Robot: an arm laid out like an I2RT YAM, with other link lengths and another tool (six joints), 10 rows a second.
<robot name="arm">
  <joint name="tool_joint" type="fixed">
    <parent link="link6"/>
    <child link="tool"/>
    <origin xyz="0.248 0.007 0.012" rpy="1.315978 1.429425 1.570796"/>
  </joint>
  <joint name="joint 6" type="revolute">
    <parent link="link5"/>
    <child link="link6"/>
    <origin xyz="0.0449 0 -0.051"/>
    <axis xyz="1 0 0"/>
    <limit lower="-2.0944" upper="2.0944"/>
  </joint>
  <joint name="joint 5" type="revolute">
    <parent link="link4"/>
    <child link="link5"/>
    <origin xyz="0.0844 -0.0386 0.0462"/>
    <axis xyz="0 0 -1"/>
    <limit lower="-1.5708" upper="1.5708"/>
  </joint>
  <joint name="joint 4" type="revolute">
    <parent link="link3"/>
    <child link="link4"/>
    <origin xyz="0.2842 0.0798 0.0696"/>
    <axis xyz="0 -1 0"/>
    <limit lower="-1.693" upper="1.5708"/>
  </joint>
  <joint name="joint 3" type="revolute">
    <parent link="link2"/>
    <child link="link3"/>
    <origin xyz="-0.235 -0.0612 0"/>
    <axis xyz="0 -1 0"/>
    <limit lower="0" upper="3.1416"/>
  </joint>
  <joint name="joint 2" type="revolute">
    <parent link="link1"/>
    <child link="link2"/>
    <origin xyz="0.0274 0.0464 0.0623"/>
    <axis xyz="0 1 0"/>
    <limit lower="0" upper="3.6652"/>
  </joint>
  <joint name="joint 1" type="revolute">
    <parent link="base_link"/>
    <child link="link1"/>
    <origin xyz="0 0 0.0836"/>
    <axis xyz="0 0 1"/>
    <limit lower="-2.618" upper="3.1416"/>
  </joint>
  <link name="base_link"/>
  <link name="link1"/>
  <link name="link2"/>
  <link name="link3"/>
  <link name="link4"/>
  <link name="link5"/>
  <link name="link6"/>
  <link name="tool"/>
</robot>
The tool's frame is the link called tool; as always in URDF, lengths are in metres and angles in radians.
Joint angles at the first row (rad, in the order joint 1, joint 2, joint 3, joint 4, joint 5, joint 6):
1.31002 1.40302 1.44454 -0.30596 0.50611 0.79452
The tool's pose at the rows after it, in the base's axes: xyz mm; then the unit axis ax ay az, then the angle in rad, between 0 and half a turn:
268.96 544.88 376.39 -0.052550 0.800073 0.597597 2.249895
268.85 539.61 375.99 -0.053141 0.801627 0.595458 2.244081
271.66 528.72 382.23 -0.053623 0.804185 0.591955 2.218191
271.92 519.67 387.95 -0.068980 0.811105 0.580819 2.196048
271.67 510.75 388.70 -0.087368 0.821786 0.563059 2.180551
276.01 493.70 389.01 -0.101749 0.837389 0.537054 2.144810
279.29 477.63 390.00 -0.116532 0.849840 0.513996 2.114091
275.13 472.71 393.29 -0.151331 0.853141 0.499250 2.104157
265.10 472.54 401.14 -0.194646 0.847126 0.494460 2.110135
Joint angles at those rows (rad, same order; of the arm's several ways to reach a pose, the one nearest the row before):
1.31003 1.39281 1.43116 -0.30605 0.50832 0.79728
1.31046 1.37505 1.41518 -0.30896 0.51445 0.79302
1.31025 1.34839 1.40285 -0.31528 0.53671 0.77555
1.31001 1.32844 1.40964 -0.34561 0.54832 0.73684
1.31001 1.31352 1.42096 -0.39074 0.55842 0.69877
1.31002 1.28910 1.42148 -0.43688 0.59566 0.65479
1.30868 1.26090 1.41522 -0.47338 0.62528 0.61169
1.30715 1.23710 1.41425 -0.49725 0.61350 0.54599
1.30408 1.20896 1.42090 -0.52177 0.57060 0.47448

